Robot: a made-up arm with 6 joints. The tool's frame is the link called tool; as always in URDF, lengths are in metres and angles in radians.
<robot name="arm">
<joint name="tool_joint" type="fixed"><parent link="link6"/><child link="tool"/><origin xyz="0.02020 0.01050 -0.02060" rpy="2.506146 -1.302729 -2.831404"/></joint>
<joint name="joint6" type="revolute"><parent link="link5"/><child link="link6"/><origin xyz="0.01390 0.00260 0.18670" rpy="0.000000 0.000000 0.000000"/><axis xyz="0 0 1"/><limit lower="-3.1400" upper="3.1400" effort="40" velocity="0.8"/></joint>
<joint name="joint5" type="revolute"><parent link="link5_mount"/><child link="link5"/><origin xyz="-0.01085 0.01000 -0.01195" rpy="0.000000 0.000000 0.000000"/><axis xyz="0 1 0"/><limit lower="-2.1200" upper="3.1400" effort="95" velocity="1.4"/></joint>
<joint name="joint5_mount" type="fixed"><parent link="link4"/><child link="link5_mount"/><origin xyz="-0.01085 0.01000 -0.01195" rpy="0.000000 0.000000 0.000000"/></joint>
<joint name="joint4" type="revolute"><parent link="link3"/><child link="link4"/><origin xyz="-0.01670 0.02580 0.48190" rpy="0.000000 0.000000 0.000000"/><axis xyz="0 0 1"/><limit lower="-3.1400" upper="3.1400" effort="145" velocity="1"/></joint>
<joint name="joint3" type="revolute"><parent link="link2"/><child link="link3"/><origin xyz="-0.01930 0.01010 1.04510" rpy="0.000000 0.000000 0.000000"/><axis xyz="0 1 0"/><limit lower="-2.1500" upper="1.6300" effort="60" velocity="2.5"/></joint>
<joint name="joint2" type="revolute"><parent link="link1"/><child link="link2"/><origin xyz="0.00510 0.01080 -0.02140" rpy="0.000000 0.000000 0.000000"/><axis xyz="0 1 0"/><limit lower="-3.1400" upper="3.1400" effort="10" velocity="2.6"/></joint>
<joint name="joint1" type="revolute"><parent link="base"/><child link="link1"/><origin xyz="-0.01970 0.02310 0.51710" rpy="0.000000 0.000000 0.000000"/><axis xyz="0 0 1"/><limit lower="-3.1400" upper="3.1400" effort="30" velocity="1.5"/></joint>
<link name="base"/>
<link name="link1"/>
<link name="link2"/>
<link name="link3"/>
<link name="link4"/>
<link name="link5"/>
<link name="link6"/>
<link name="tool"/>
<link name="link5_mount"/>
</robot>
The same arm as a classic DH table. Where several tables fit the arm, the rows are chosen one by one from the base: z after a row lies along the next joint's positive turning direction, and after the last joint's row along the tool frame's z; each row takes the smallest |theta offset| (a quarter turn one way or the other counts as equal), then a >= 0, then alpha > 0; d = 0 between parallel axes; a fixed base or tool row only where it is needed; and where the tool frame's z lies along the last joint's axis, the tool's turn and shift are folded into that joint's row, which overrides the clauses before.
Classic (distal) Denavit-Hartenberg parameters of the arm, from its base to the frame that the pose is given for. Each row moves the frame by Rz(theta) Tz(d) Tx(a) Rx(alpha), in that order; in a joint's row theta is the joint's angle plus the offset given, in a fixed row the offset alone. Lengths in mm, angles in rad.
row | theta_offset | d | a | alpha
base (fixed) | -0.8647 | 0 | -30.4 | 0
joint1 | 0.8647 | 495.7 | 5.1 | -1.5708
joint2 | 1.5523 | 0 | -1045.3 | 0
joint3 | -1.5523 | 46.7 | -16.7 | 1.5708
joint4 | 0 | 458 | -21.7 | -1.5708
joint5 | 0 | 22.6 | 13.9 | 1.5708
joint6 | 1.2281 | 162.7 | 16.7 | -1.7856
tool (fixed) | -1.7324 | -15.9 | 0 | 0
Joint limits (rad, base to tool): -3.14..3.14 -3.14..3.14 -2.15..1.63 -3.14..3.14 -2.12..3.14 -3.14..3.14

